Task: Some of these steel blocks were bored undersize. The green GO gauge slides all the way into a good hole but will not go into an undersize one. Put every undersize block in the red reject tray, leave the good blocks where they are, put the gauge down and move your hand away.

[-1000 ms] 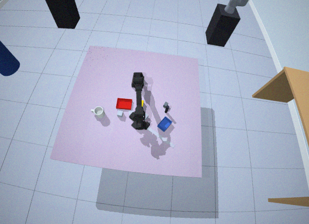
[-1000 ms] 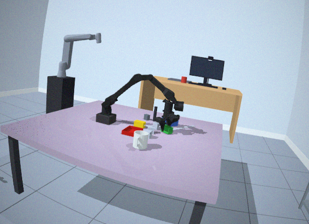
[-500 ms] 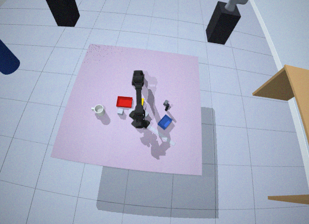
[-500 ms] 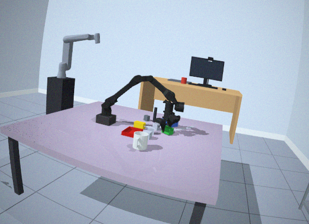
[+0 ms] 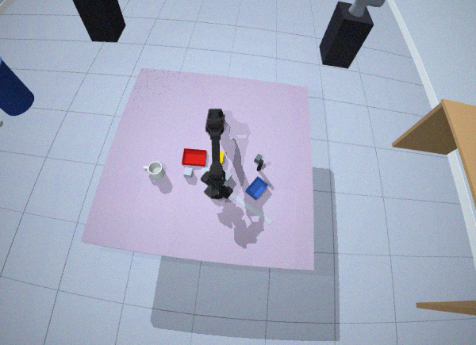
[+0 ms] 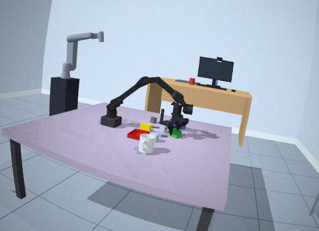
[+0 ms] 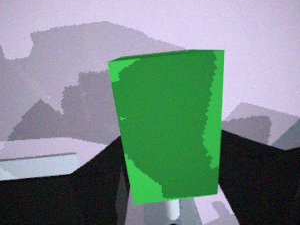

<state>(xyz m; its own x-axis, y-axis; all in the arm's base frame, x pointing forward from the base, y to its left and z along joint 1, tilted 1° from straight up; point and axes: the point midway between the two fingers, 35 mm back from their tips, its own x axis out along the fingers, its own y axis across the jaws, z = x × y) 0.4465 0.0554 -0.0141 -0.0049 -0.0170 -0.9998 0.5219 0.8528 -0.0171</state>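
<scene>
My gripper tip is now 180 mm to the left of the steel block, 80 mm past it and 10 mm below it. Round my gripper tip: yellow gauge: 170 mm behind, 10 mm above; green GO gauge: 20 mm above, 10 mm to the left, 10 mm behind; grey ruler: 200 mm to the left, 90 mm ahead, 10 mm below.
</scene>
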